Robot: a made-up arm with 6 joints.
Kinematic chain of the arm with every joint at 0, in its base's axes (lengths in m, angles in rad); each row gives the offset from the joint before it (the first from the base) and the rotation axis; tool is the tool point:
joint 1: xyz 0 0 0.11 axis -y
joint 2: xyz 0.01 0 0.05 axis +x
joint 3: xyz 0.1 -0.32 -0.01 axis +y
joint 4: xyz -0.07 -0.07 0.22 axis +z
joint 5: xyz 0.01 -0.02 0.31 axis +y
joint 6: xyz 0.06 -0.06 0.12 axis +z
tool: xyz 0.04 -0.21 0
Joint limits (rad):
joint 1: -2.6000..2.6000
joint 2: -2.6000..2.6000
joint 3: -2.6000..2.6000
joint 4: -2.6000..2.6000
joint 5: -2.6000..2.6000
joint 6: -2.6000..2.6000
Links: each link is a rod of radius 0.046 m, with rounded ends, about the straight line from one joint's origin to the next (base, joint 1, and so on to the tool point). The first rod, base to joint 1, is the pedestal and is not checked.
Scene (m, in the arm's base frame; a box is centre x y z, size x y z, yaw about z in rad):
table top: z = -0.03
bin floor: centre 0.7 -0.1 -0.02 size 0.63 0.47 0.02 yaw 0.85
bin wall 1: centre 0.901 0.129 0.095 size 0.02 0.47 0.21 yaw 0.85
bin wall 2: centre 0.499 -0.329 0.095 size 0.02 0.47 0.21 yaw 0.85
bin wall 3: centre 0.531 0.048 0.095 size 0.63 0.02 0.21 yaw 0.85
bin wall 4: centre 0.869 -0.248 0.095 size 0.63 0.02 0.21 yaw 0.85
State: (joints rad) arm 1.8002 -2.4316 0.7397 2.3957 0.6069 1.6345
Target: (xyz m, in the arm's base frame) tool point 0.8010 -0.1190 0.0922
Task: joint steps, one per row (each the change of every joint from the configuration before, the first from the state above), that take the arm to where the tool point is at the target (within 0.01 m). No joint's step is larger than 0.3 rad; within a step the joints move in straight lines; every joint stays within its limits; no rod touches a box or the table.
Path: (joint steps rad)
1: -0.2934 0.0882 0.1649 -0.0555 -0.1023 -0.0567
2: -0.2935 0.0881 0.1650 -0.0555 -0.1023 -0.0566
3: -0.2934 0.0882 0.1649 -0.0556 -0.1023 -0.0567
4: -0.2935 0.0882 0.1650 -0.0555 -0.1022 -0.0567
5: -0.2934 0.0881 0.1649 -0.0555 -0.1023 -0.0567
6: -0.2934 0.0882 0.1650 -0.0555 -0.1023 -0.0566
7: -0.2935 0.0882 0.1649 -0.0556 -0.1023 -0.0567

